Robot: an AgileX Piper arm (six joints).
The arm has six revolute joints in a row. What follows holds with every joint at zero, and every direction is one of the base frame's. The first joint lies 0.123 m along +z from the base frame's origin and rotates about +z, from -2.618 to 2.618 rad. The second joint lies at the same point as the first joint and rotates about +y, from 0 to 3.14 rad. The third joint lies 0.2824 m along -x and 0.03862 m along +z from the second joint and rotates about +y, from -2.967 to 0 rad. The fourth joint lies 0.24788 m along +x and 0.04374 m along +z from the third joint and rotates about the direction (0.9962, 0, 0.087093), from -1.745 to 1.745 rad. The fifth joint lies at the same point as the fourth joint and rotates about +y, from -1.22 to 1.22 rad. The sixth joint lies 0.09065 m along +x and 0.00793 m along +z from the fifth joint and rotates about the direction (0.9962, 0, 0.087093), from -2.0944 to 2.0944 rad. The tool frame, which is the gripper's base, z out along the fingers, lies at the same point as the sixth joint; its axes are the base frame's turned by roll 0, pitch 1.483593 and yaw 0 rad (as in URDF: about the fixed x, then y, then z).
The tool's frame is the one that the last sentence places.
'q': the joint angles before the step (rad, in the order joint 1, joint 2, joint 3, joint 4, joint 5, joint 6). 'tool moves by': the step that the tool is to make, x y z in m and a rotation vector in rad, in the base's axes. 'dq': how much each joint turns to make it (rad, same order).
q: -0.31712 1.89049 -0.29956 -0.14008 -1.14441 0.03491
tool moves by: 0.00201 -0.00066 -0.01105 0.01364 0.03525 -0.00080
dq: 0.00000 0.05034 -0.01287 0.00001 0.00000 0.00214
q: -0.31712 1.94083 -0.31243 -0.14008 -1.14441 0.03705
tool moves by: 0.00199 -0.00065 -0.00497 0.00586 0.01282 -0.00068
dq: 0.00002 0.02440 -0.01059 0.00002 -0.00003 0.00172
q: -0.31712 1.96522 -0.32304 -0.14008 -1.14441 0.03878
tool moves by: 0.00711 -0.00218 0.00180 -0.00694 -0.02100 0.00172
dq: 0.00003 0.00464 -0.02677 -0.00169 0.00001 0.00000
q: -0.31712 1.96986 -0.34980 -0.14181 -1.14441 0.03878
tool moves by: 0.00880 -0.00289 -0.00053 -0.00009 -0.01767 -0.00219
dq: -0.00001 0.01758 -0.03514 -0.00001 -0.00001 0.00590
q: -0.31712 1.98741 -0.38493 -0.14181 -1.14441 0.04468
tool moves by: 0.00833 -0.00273 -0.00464 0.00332 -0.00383 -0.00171
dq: 0.00002 0.03274 -0.03595 0.00003 0.00000 0.00471
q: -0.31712 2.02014 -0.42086 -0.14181 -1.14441 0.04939
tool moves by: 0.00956 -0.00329 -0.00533 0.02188 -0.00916 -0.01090
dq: 0.00002 0.03681 -0.04197 0.00182 0.00002 0.02544
